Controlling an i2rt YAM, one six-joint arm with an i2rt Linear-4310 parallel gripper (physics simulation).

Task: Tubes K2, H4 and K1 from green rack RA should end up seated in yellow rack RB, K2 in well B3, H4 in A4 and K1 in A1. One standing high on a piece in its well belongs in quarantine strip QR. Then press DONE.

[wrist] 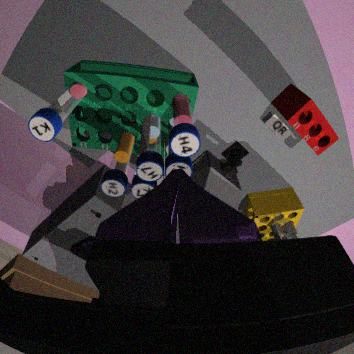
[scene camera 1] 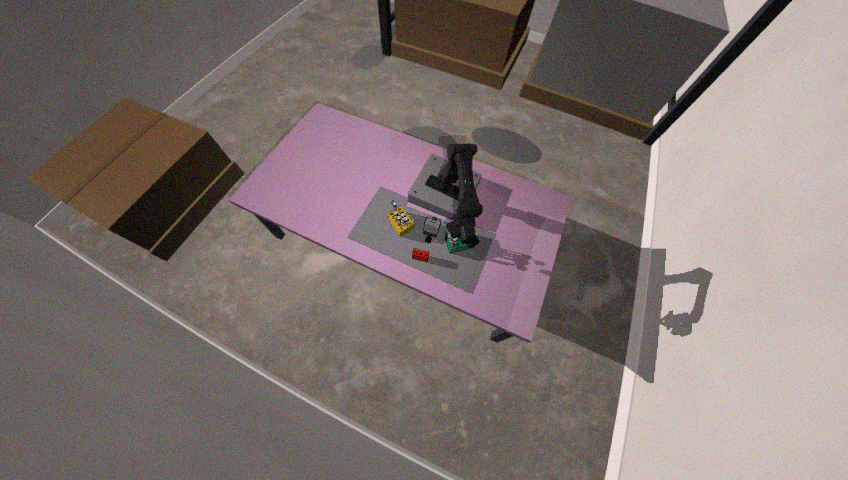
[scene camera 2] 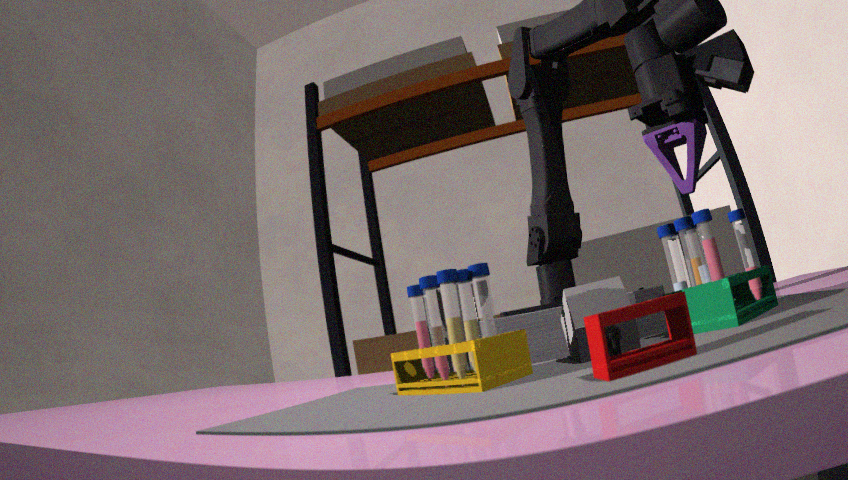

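Pixels of known places: gripper, between the fingertips: [wrist: 177,177] [scene camera 1: 455,234] [scene camera 2: 688,193]; arm's base, origin of its link: [scene camera 1: 444,187] [scene camera 2: 560,307].
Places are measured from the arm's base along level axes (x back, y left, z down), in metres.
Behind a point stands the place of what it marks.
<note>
My gripper [wrist: 177,177] {x -0.262, y 0.181, z -0.081 m} is shut with nothing between its purple fingers. It hangs just above the cluster of blue-capped tubes at the near end of green rack RA [wrist: 130,95] {x -0.224, y 0.212, z 0.055 m} [scene camera 1: 456,246]. Tube H4 [wrist: 185,140] {x -0.274, y 0.186, z -0.057 m} stands right beyond the fingertips, with H7 [wrist: 150,168] {x -0.239, y 0.182, z -0.057 m} and H2 [wrist: 113,184] {x -0.205, y 0.187, z -0.057 m} to its left. Tube K1 [wrist: 45,124] {x -0.208, y 0.255, z -0.057 m} stands apart at the rack's far left corner. Another cap [wrist: 180,166] {x -0.258, y 0.170, z -0.057 m} is partly hidden by the fingertips, so I cannot read its label. Yellow rack RB [wrist: 272,205] {x -0.292, y -0.052, z 0.033 m} [scene camera 1: 400,220] [scene camera 2: 498,357] {x -0.308, y -0.061, z 0.040 m} holds several tubes [scene camera 2: 451,305] {x -0.310, y -0.098, z -0.020 m}. The red quarantine strip QR [wrist: 309,121] {x -0.379, y 0.084, z 0.018 m} [scene camera 1: 420,254] {x -0.375, y 0.063, z 0.057 m} [scene camera 2: 613,343] has empty wells.
A grey box [scene camera 1: 432,225] {x -0.235, y 0.052, z -0.007 m} [scene camera 2: 594,305] {x -0.247, y 0.044, z 0.010 m} stands between the two racks. The arm's base plate [scene camera 1: 427,192] {x -0.072, y -0.064, z -0.002 m} lies behind the grey mat [scene camera 1: 384,233] {x -0.359, y -0.155, z 0.068 m}. A tall shelf unit [scene camera 2: 319,229] stands beyond the table.
</note>
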